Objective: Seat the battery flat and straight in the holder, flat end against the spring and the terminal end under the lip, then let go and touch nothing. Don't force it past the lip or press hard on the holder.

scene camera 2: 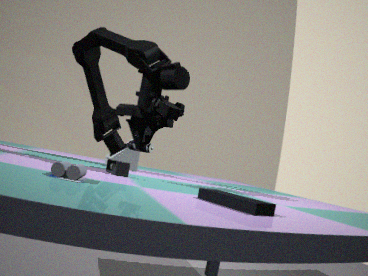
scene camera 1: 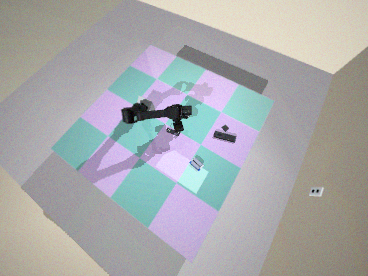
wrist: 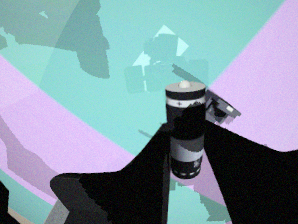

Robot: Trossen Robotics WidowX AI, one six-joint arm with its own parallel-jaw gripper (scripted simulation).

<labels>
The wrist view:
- my gripper: 183,126
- battery: 185,106, held by my gripper
</labels>
